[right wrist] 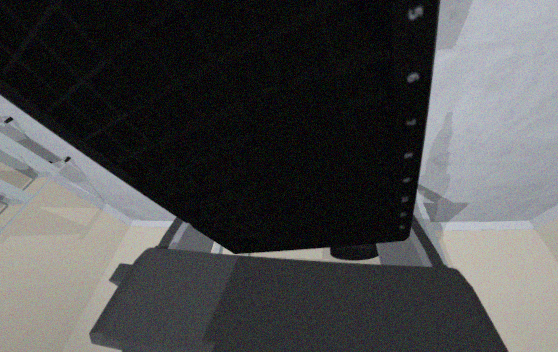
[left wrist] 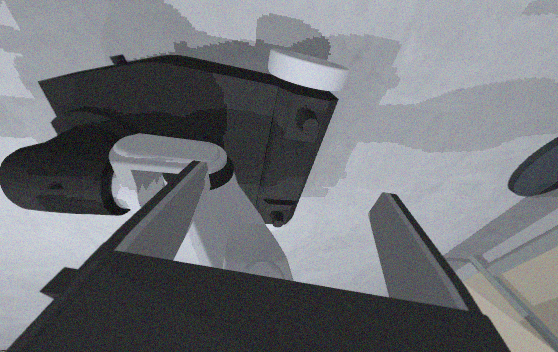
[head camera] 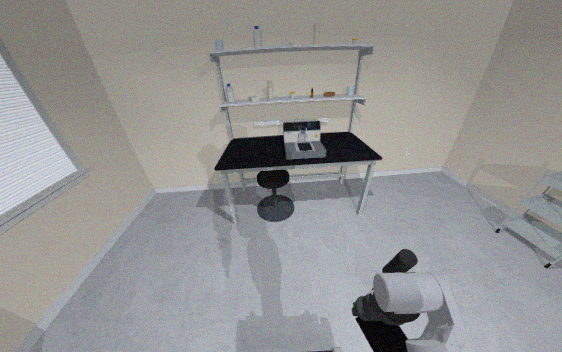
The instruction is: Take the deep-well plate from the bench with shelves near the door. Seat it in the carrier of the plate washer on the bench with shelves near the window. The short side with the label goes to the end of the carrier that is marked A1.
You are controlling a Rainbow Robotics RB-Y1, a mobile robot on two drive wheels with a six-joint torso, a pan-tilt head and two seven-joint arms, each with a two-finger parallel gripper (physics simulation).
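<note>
The black deep-well plate fills much of the right wrist view, with pale numbers along its right edge. My right gripper is shut on it, one finger at each side; its label does not show. The plate washer stands on the black top of the bench with shelves, ahead across the room. A small dark carrier area shows on its front part; the A1 mark is too small to tell. My left gripper is open and empty, beside the robot's dark base in the left wrist view.
A black stool stands at the bench's front, left of its middle. Bottles and small items stand on the two shelves above the bench. A window is in the left wall. A pale metal frame with shelves stands at the right edge.
</note>
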